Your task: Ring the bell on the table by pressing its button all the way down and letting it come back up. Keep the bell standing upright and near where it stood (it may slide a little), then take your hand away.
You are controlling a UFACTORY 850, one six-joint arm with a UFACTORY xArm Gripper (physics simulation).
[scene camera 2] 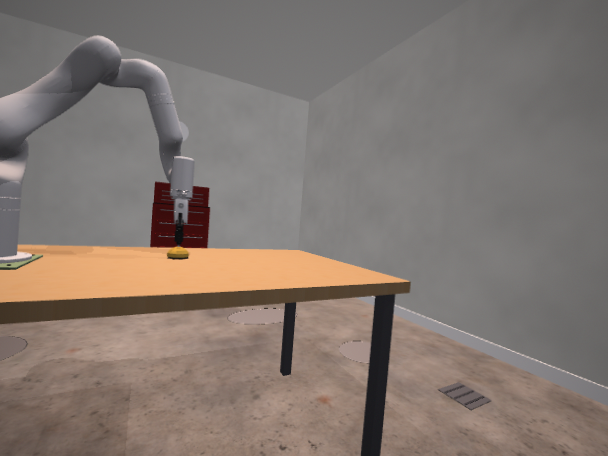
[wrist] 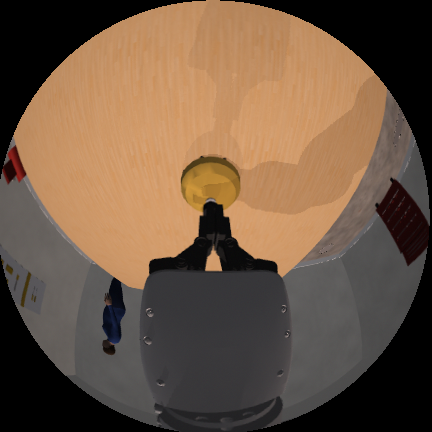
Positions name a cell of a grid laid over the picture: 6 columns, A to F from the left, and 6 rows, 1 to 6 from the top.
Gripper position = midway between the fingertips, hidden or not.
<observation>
In view: the gripper (wrist: C3) and a yellow dome-shaped bell (wrist: C3).
</observation>
